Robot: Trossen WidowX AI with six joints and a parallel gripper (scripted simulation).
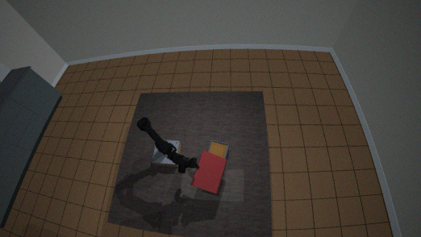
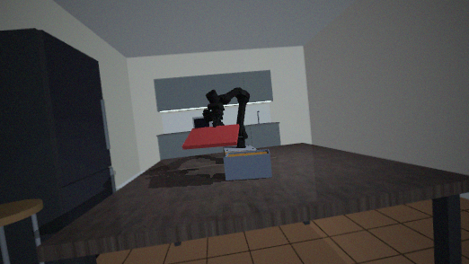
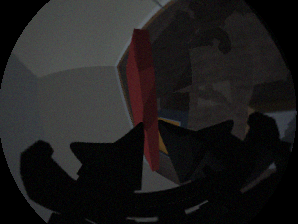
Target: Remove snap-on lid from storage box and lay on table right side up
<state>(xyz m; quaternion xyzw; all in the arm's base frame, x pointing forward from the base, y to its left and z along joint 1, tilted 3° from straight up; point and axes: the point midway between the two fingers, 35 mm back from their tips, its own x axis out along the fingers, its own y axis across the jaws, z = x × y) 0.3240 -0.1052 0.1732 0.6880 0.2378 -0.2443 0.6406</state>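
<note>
The red lid is 80 mm ahead of my gripper tip and 30 mm below it. Round my gripper tip: storage box: 180 mm below, 160 mm to the left, 70 mm ahead.
</note>
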